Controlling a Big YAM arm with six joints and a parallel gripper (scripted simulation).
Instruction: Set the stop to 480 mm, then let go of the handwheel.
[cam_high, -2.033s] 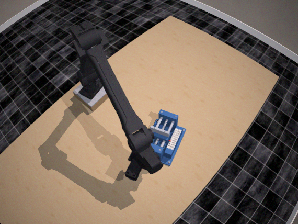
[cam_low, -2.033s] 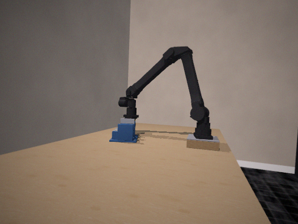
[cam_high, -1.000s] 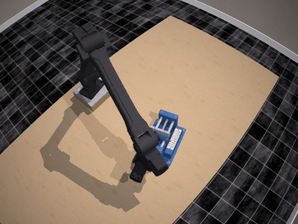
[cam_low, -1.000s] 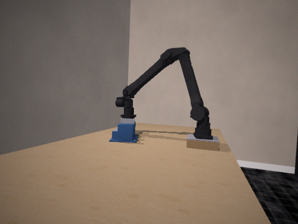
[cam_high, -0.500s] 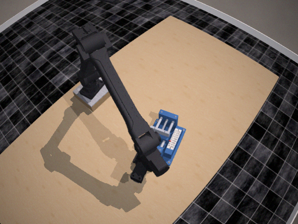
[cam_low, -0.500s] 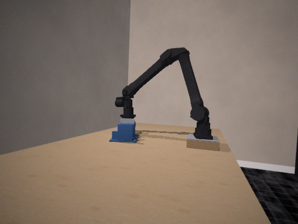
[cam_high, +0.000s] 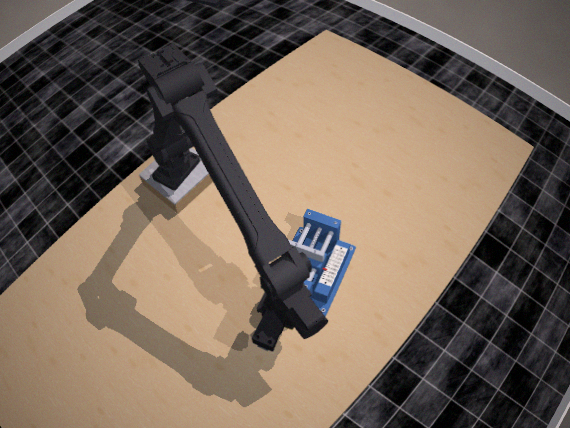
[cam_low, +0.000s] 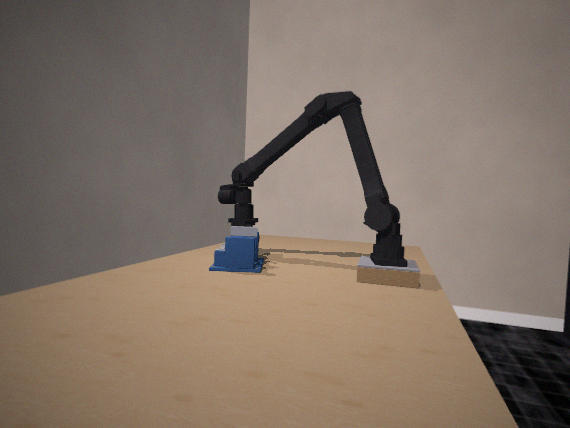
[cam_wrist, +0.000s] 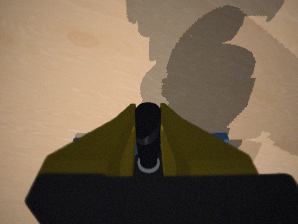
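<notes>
My gripper is now 20 mm past the sliding stop block, 150 mm to the right of it and 40 mm below it. From my hand the other things lie so: black handwheel handle (10 mm to the left); black handwheel (10 mm behind, 30 mm to the left, 10 mm above).
</notes>
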